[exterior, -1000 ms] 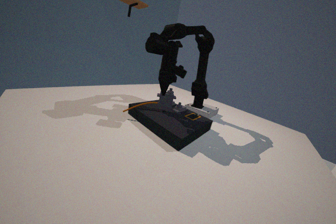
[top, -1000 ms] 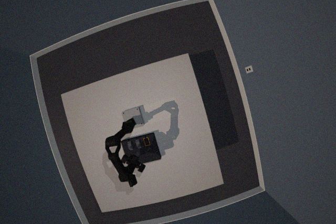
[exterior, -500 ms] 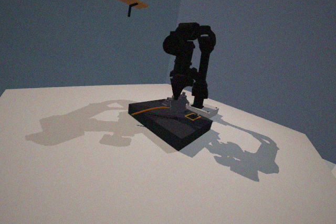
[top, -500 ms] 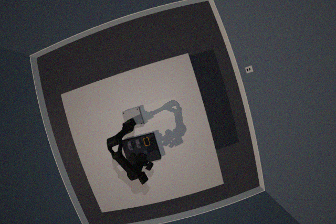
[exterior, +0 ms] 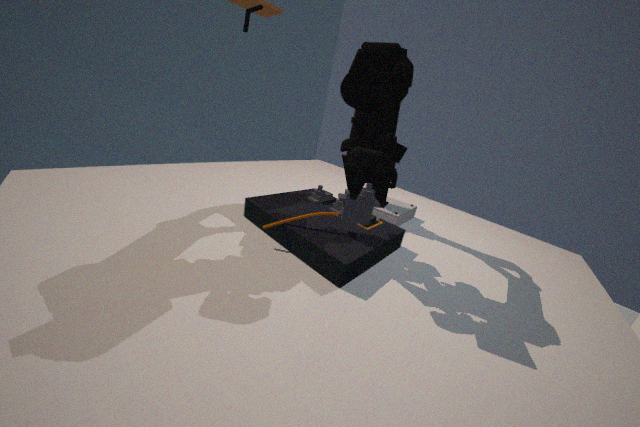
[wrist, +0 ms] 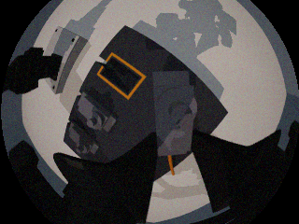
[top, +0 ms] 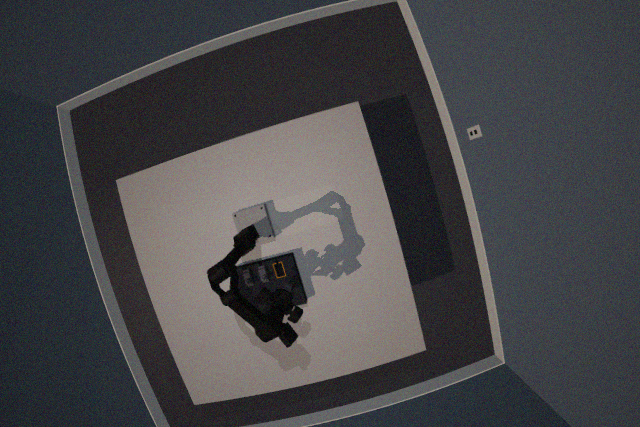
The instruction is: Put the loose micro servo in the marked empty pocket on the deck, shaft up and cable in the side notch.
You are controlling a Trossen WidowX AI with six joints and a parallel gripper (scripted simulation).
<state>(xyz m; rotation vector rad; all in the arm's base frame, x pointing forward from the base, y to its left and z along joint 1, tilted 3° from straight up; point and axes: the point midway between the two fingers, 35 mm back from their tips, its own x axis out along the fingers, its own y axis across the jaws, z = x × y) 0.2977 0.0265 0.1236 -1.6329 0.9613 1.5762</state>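
My gripper tip is now 100 mm above the dark deck and 80 mm to the left of it.
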